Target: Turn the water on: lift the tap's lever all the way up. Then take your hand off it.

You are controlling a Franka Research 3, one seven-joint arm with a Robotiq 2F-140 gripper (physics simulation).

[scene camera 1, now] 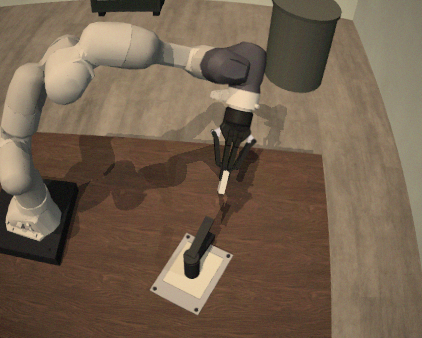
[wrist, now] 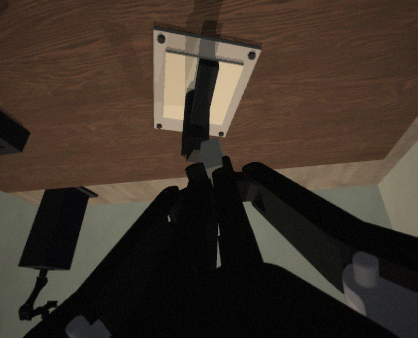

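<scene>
The black tap stands on a pale plate [scene camera 1: 175,298] [wrist: 158,80] with a cream centre. Its lever [scene camera 1: 202,237] [wrist: 206,92] is a long dark bar that slants up from the top of the round post [scene camera 1: 191,267], above the shorter spout [scene camera 1: 208,242]. How close the lever is to its upper stop cannot be told. My gripper [scene camera 1: 223,182] [wrist: 214,153] is shut and empty, its pale fingertips pressed together. In the scene view a gap shows between the fingertips and the lever's free end; they are apart. In the wrist view the fingertips appear just below the tap.
The tap's plate lies on the brown wooden table [scene camera 1: 280,280] [wrist: 325,100]. The arm's black base plate [scene camera 1: 69,210] is at the table's left. A dark round bin [scene camera 1: 301,50] stands on the floor behind the table. A dark box [wrist: 52,230] shows at the lower left of the wrist view.
</scene>
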